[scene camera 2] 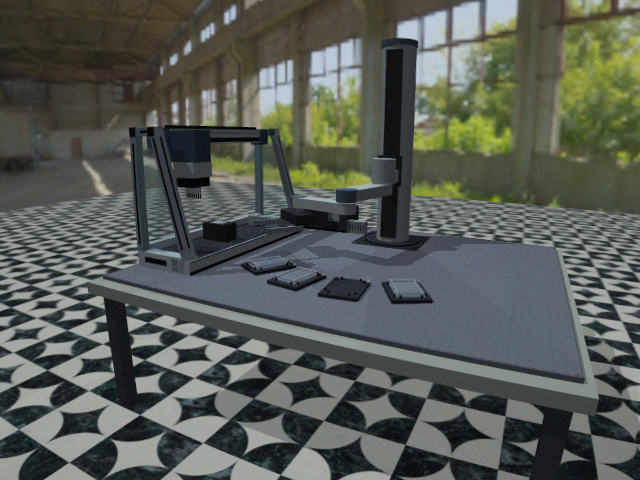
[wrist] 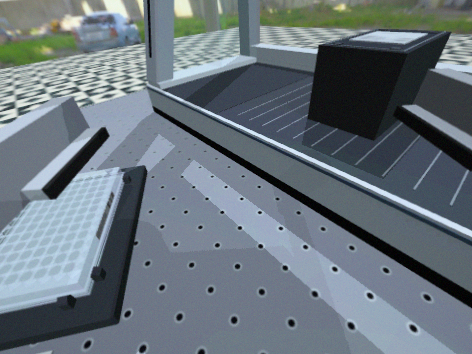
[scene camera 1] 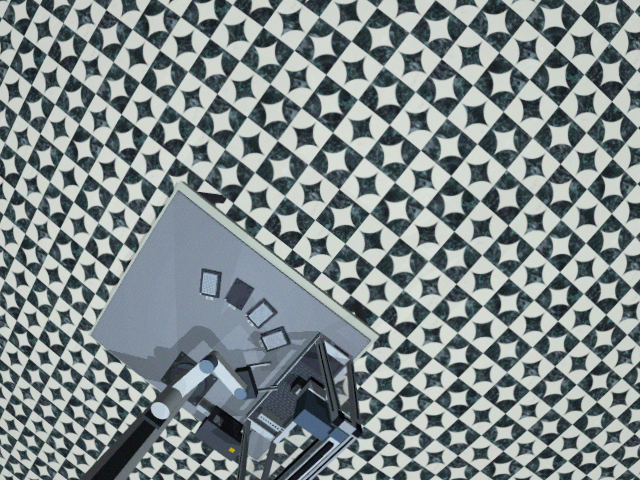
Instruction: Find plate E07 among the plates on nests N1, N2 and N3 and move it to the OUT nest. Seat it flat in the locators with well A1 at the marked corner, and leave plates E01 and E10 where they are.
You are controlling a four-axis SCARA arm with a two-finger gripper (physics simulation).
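My gripper is open and empty, above the table beside the gantry. Its left finger overlaps the nearest plate in the wrist view. That pale well plate sits on the dark nest closest to the gantry; a dark label on its side is unreadable. A second plate sits on the neighbouring nest. A third plate sits on the nest at the far end of the row. Between them, a dark nest holds no plate. Plate names cannot be read.
The gantry frame stands beside the nests, with a black block on its deck. The arm's column rises behind the nests. A dark box lies beyond the arm. The table carries everything.
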